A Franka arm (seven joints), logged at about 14 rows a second.
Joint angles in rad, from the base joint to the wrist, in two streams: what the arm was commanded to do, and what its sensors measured. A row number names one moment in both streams.
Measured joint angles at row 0:
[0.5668 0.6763 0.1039 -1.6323 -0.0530 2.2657 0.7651]
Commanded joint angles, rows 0 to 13:
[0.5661 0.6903 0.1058 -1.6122 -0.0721 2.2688 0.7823]
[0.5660 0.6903 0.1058 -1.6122 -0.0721 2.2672 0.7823]
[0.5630 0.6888 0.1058 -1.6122 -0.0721 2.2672 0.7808]
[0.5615 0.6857 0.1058 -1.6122 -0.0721 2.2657 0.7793]
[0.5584 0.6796 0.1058 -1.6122 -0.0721 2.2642 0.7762]
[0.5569 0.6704 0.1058 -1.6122 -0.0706 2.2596 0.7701]
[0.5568 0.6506 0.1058 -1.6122 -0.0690 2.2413 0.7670]
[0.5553 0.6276 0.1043 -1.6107 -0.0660 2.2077 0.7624]
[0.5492 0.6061 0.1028 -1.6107 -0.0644 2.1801 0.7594]
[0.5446 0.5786 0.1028 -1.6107 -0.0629 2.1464 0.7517]
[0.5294 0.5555 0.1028 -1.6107 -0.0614 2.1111 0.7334]
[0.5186 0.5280 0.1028 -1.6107 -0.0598 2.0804 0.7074]
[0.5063 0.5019 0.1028 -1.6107 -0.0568 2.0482 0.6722]
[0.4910 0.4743 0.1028 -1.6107 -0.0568 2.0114 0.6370]
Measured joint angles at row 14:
[0.5211 0.5425 0.0967 -1.5918 -0.0534 2.0744 0.6984]
